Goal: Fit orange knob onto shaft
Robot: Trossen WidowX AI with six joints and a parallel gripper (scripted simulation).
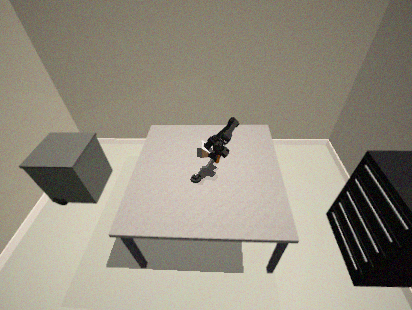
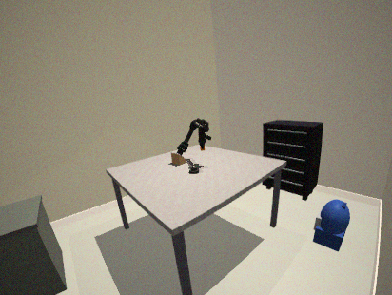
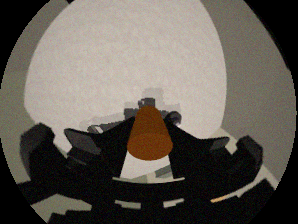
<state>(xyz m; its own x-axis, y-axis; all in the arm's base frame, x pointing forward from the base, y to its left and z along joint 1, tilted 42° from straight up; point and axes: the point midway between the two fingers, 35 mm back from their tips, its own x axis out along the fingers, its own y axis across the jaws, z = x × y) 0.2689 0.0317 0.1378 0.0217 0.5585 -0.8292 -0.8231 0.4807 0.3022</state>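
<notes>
Now: gripper tip 8 cm short of the dark round pedestal, 17 cm to the left of it and 12 cm above it. Round my gripper tip: orange knob 3 cm above.
</notes>
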